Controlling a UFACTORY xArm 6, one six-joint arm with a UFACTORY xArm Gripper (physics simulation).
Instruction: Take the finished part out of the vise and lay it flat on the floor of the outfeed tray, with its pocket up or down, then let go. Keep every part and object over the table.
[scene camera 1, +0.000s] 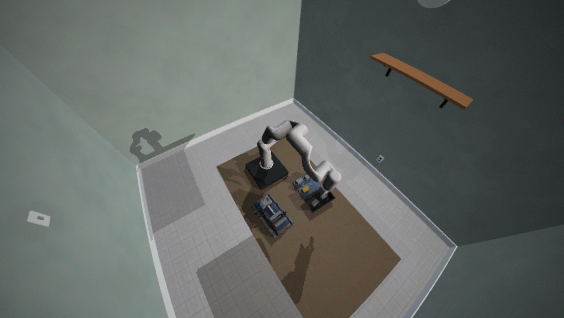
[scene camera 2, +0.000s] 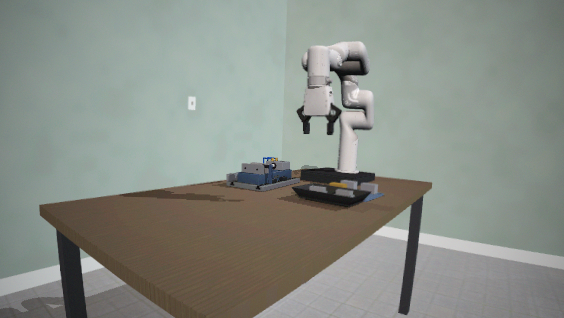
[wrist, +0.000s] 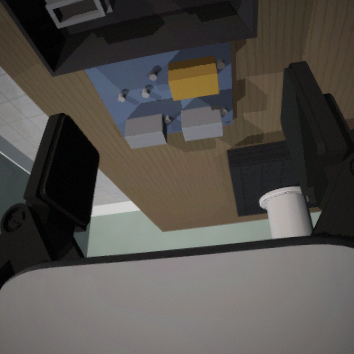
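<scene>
The outfeed tray (scene camera 1: 327, 203) (scene camera 2: 331, 199) (wrist: 150, 54) is black with sloped walls. Two grey parts show in it in scene camera 2, one at the left (scene camera 2: 320, 190) and one at the right (scene camera 2: 344, 192). A grey part (wrist: 80, 22) in the tray shows partly in the wrist view, with its rectangular pocket facing the camera. The vise (scene camera 1: 272, 215) (scene camera 2: 265, 176) is blue and grey; I cannot make out a part between its jaws. My gripper (scene camera 2: 318, 129) (wrist: 176, 113) is open and empty, high above the tray area, clear of all parts.
Beside the tray, towards the robot base (scene camera 1: 266, 172) (scene camera 2: 338, 175), a blue plate (wrist: 105, 75) bears small pins, a yellow block (scene camera 1: 305, 189) (scene camera 2: 338, 185) (wrist: 194, 85) and two grey blocks, one left (wrist: 145, 132) and one right (wrist: 201, 124). The table edge runs close by the tray.
</scene>
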